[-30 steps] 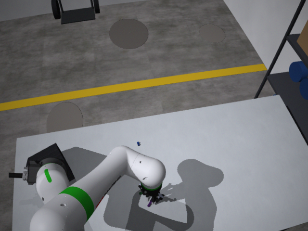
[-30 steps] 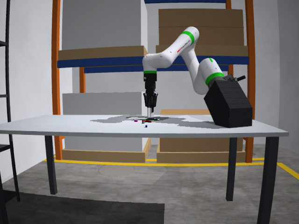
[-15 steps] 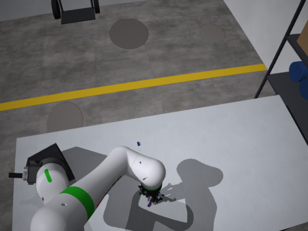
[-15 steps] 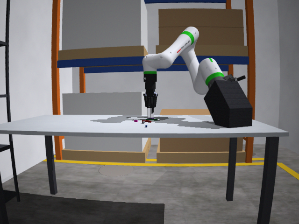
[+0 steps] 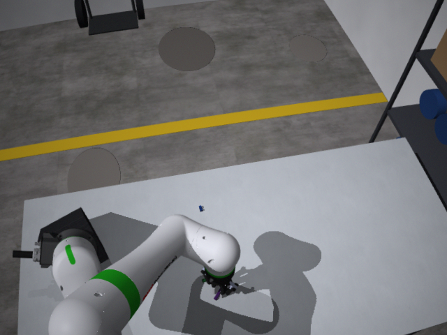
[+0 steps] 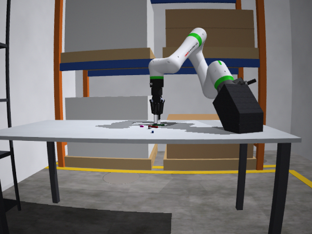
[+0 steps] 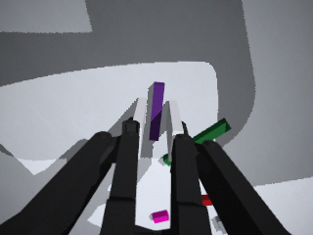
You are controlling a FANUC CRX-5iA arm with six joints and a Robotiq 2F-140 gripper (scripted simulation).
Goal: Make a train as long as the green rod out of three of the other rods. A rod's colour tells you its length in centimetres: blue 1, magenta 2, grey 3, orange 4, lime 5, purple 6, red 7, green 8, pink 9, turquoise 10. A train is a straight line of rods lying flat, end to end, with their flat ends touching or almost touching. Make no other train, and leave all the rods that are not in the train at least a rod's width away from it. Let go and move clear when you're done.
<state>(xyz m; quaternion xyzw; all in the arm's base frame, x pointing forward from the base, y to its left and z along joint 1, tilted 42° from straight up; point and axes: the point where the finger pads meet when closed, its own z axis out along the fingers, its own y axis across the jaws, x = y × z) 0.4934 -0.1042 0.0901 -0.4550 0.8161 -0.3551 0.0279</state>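
Right now the purple rod is 30 mm below my hand. The rest, counted from my hand: red rod (10 mm ahead, 140 mm to the left, 30 mm below); green rod (20 mm behind, 50 mm to the left, 30 mm below); magenta rod (80 mm ahead, 130 mm to the left, 30 mm below).
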